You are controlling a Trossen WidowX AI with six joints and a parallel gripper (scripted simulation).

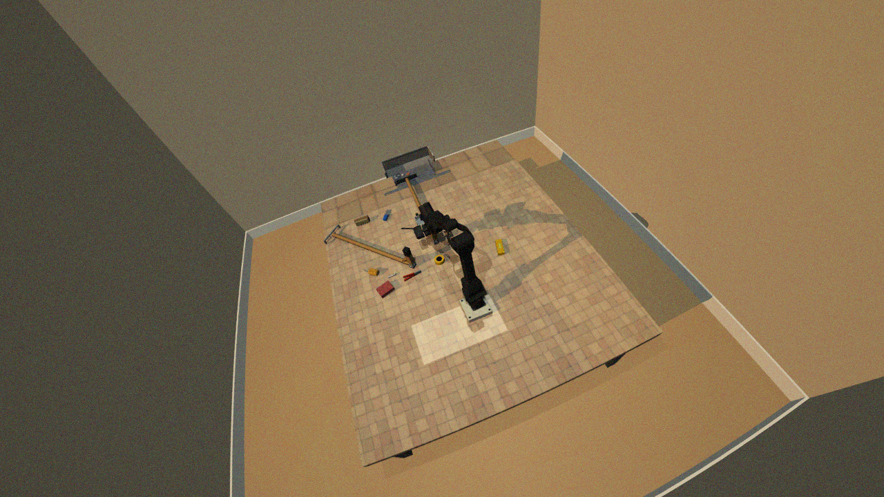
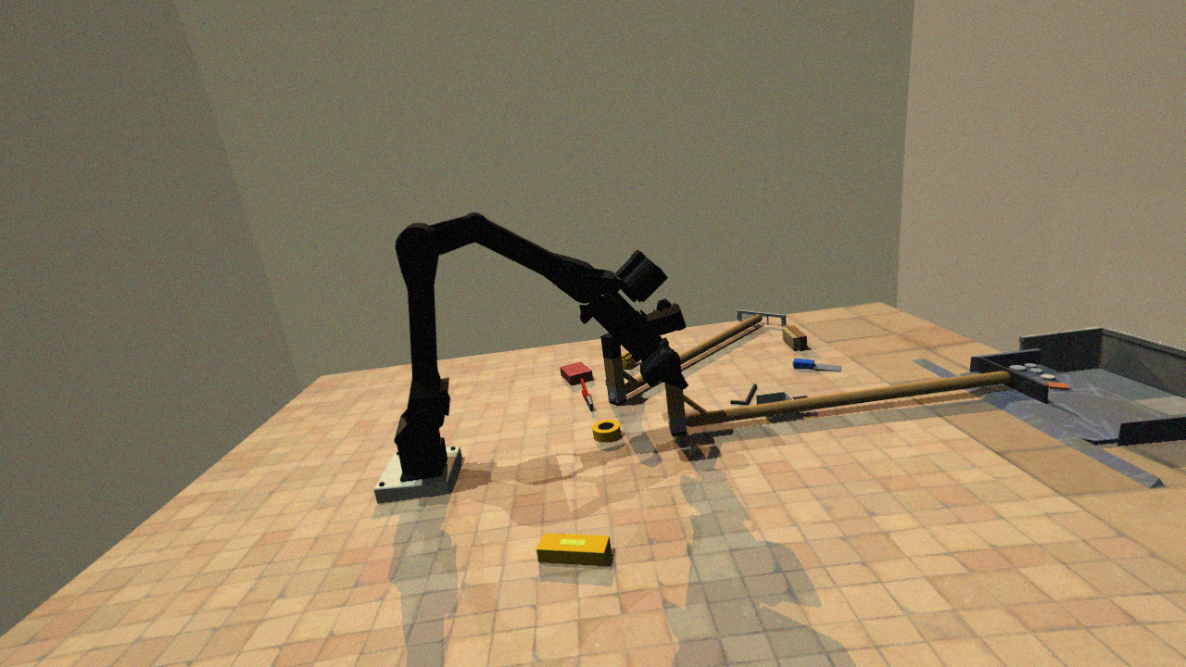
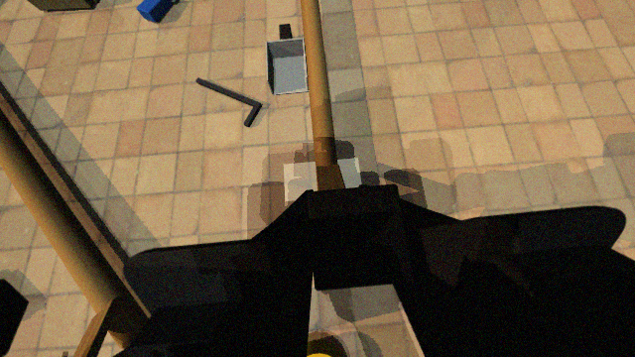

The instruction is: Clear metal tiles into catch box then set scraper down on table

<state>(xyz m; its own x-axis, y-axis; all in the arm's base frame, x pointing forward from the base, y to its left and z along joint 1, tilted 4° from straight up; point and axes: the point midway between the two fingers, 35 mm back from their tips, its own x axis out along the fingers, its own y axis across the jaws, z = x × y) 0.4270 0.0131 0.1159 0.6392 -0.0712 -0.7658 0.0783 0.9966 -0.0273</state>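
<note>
Now: gripper tip 140 mm past the yellow tape roll, 40 mm to the right of it and 80 mm above it. Also, from my gripper tip: red screwdriver: 160 mm behind, 190 mm to the left, 80 mm below; then hex key: 140 mm ahead, 80 mm to the left, 90 mm below; then small grey box: 190 mm ahead, 20 mm to the left, 80 mm below.
</note>
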